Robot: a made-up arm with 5 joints.
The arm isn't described. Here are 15 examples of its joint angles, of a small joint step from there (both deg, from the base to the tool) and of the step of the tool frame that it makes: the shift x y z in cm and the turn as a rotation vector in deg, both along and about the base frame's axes.
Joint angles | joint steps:
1: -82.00 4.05 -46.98 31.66 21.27 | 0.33 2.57 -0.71 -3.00 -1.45
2: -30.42 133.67 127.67 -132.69 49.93 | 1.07 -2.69 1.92 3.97 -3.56
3: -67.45 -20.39 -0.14 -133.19 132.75 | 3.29 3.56 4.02 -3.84 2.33
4: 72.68 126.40 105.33 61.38 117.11 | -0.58 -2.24 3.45 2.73 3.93
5: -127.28 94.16 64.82 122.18 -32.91 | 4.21 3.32 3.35 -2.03 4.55
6: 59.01 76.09 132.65 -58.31 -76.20 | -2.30 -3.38 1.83 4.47 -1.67
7: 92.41 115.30 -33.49 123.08 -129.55 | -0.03 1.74 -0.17 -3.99 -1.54
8: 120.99 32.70 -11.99 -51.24 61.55 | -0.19 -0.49 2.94 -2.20 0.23
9: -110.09 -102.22 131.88 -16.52 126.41 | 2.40 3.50 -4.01 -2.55 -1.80
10: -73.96 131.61 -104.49 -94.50 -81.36 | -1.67 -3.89 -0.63 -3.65 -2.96
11: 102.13 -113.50 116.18 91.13 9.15 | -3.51 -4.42 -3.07 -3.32 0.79
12: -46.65 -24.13 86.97 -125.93 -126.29 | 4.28 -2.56 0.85 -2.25 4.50
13: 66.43 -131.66 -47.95 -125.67 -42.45 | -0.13 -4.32 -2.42 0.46 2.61
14: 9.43 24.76 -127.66 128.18 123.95 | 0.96 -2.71 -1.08 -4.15 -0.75
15: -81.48 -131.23 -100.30 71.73 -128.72 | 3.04 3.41 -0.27 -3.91 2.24
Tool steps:
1: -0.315 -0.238 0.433 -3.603 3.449 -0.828
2: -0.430 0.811 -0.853 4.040 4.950 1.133
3: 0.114 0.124 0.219 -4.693 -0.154 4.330
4: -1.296 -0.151 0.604 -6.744 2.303 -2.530
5: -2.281 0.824 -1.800 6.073 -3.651 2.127
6: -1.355 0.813 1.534 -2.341 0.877 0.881
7: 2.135 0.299 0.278 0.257 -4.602 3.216
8: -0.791 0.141 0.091 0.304 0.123 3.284
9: -1.887 -1.560 1.747 3.567 1.571 5.929
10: 2.961 -0.410 0.651 1.066 -0.171 -4.106
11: -0.951 -1.404 -0.868 -2.772 7.056 -1.273
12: -2.981 -3.732 0.361 5.991 -0.937 2.918
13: -2.766 0.086 -1.372 -1.275 6.731 2.410
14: -0.252 -1.455 0.422 -0.620 1.926 -1.744
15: 0.459 -0.520 0.832 -3.555 6.596 3.003
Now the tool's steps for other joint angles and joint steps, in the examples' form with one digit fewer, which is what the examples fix.
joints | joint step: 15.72 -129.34 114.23 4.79 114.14 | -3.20 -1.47 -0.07 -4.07 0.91
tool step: -2.03 0.49 -0.89 5.51 0.85 -2.54
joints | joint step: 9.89 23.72 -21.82 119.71 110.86 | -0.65 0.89 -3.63 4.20 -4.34
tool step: -0.75 0.84 0.29 -1.51 1.12 -9.28
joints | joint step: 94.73 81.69 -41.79 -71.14 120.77 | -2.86 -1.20 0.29 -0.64 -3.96
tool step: -1.51 0.53 0.68 -3.88 1.49 -0.93
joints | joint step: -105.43 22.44 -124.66 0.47 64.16 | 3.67 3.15 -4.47 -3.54 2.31
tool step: -1.23 1.01 -0.27 2.82 4.04 -2.08
